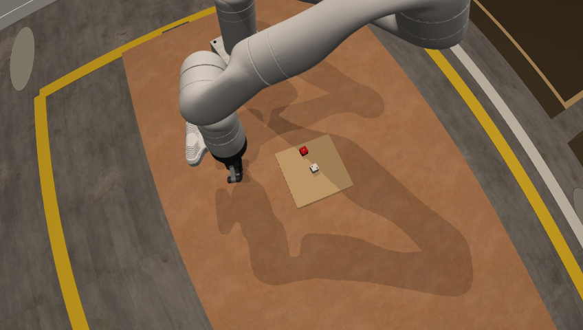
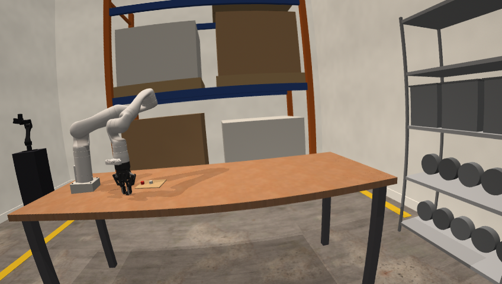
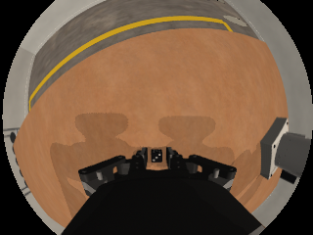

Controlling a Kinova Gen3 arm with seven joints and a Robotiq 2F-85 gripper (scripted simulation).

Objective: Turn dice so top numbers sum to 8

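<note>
The black die is 1 cm below my hand. From my hand the other things lie so: red die: 15 cm to the left, 6 cm ahead, 1 cm below; tan mat: 14 cm to the left, 11 cm ahead, 2 cm below; white die: 14 cm to the left, 11 cm ahead, 1 cm below.
</note>
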